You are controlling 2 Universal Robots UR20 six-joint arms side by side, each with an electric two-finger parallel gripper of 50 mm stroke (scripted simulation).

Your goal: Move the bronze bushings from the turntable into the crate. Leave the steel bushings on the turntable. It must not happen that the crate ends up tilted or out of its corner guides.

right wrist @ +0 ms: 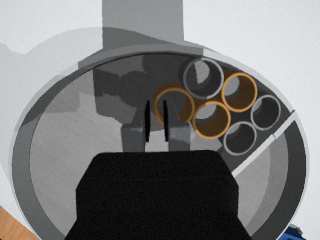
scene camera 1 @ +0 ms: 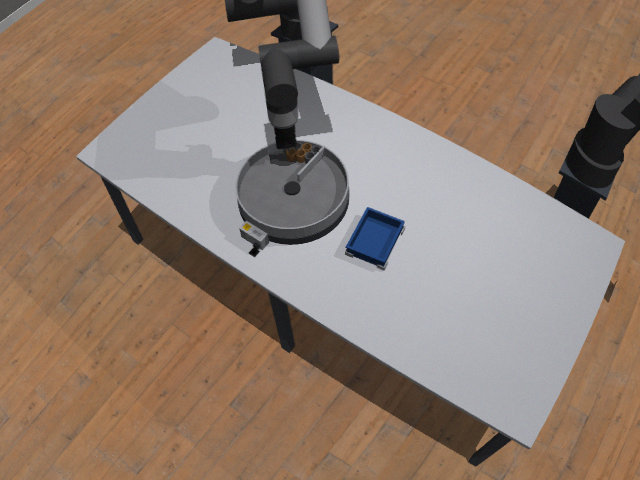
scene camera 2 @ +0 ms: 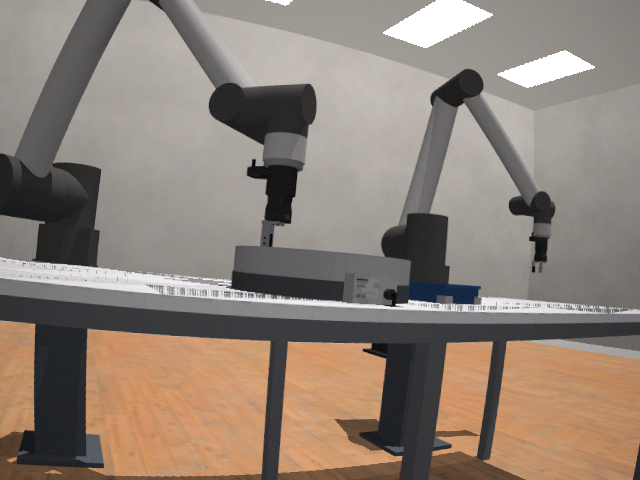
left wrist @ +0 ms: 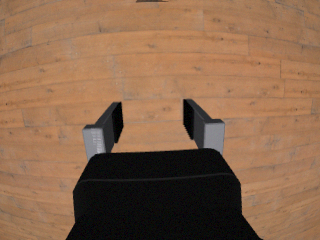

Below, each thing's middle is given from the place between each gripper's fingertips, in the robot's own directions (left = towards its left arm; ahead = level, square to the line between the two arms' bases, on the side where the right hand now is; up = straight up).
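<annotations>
Position of the blue crate point(scene camera 1: 375, 231) from my right hand: 100 mm ahead, 470 mm to the left, 100 mm below.
</annotations>
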